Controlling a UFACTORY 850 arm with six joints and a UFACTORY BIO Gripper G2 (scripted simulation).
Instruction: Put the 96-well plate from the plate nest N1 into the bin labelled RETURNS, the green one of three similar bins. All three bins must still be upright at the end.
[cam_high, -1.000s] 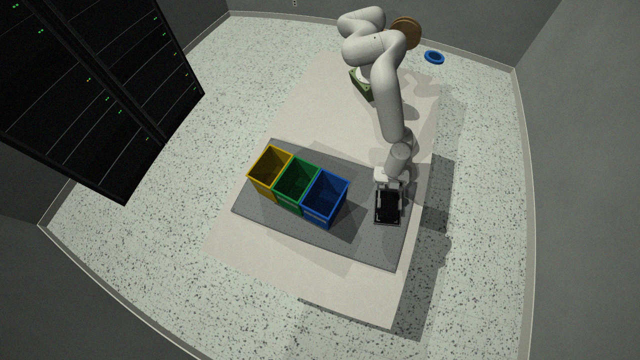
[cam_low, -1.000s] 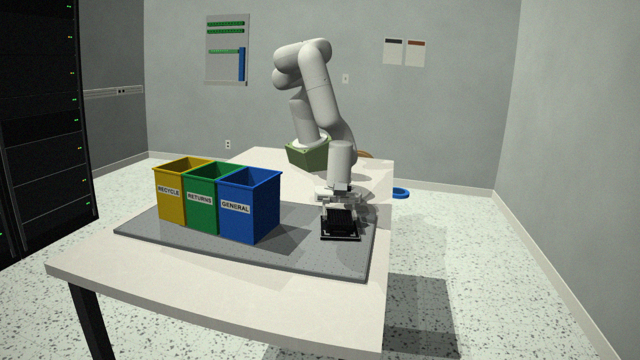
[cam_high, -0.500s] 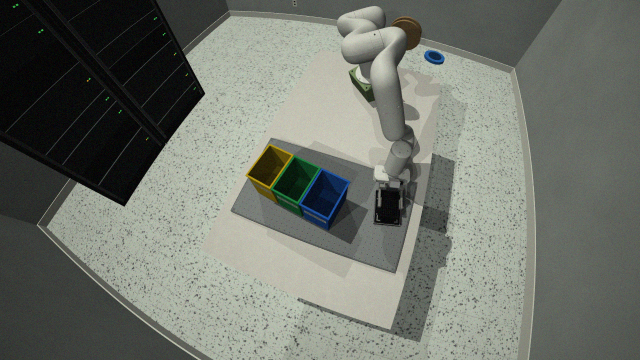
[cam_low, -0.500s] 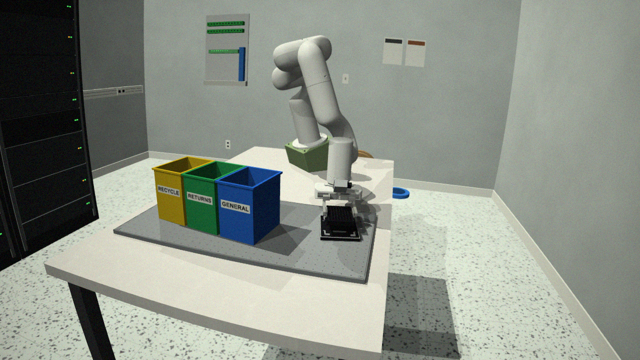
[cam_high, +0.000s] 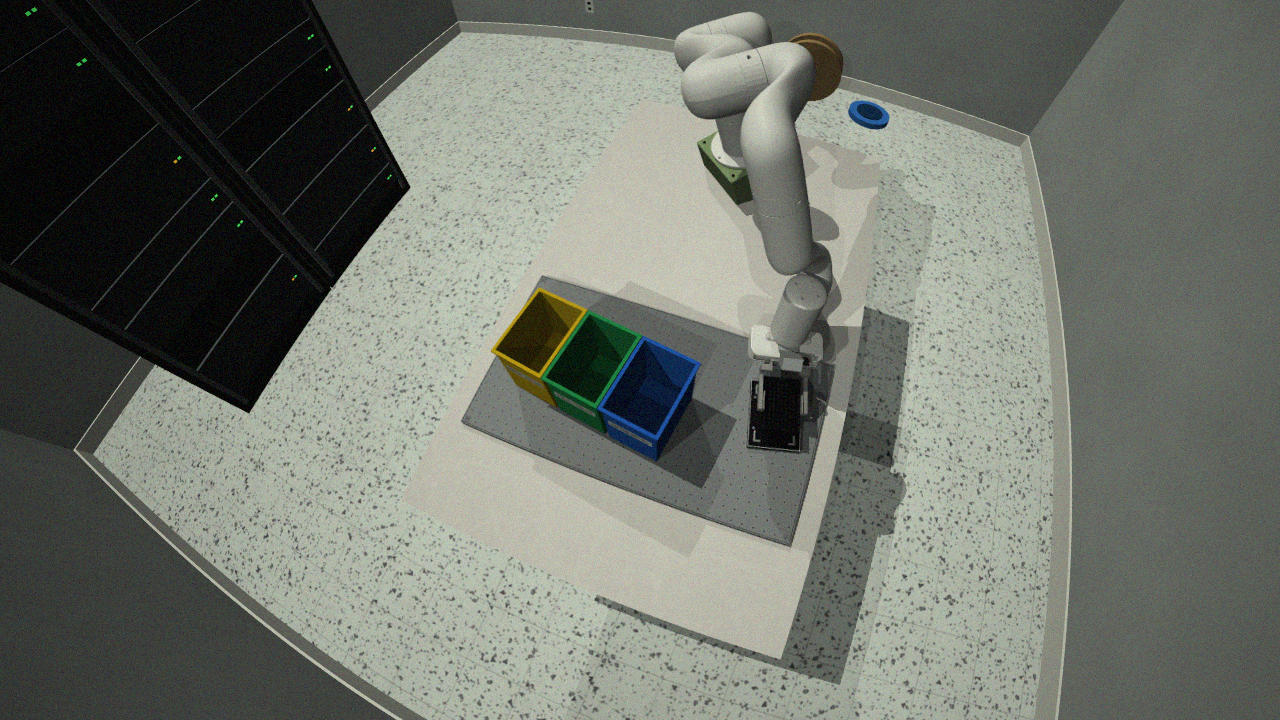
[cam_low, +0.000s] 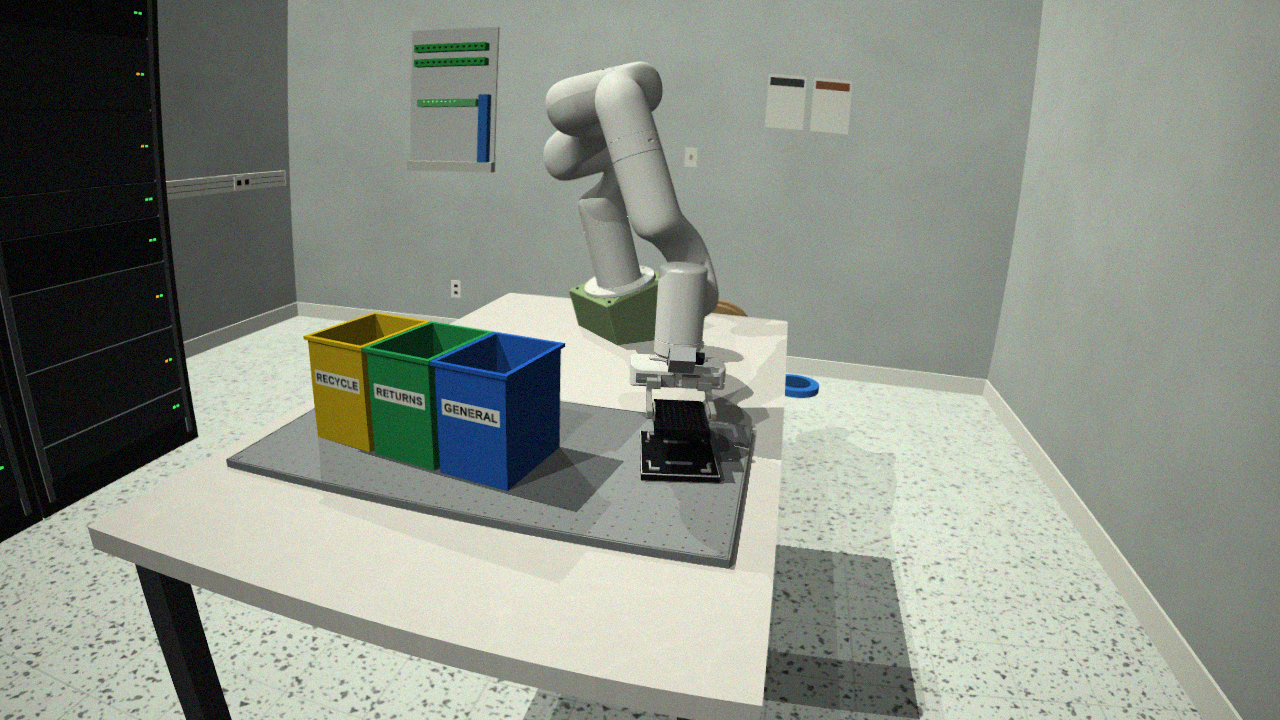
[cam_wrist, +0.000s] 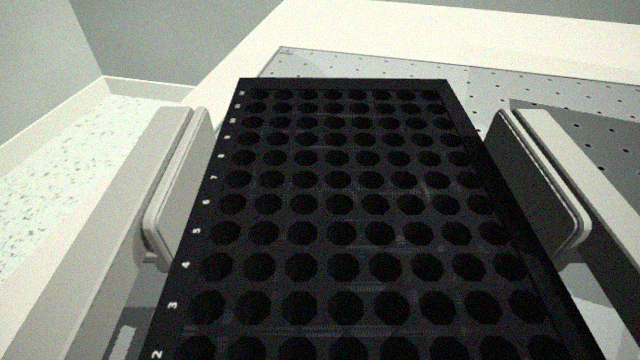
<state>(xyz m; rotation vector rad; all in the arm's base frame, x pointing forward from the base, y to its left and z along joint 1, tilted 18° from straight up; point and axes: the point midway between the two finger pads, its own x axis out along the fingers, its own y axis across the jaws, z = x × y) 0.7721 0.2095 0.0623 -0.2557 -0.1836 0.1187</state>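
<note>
Right now my hand is 80 mm above the black plate nest N1. Round my hand: blue general bin (280 mm to the right, 60 mm ahead, 10 mm above); then green returns bin (400 mm to the right, 30 mm ahead, 10 mm above); then black 96-well plate (10 mm below).
</note>
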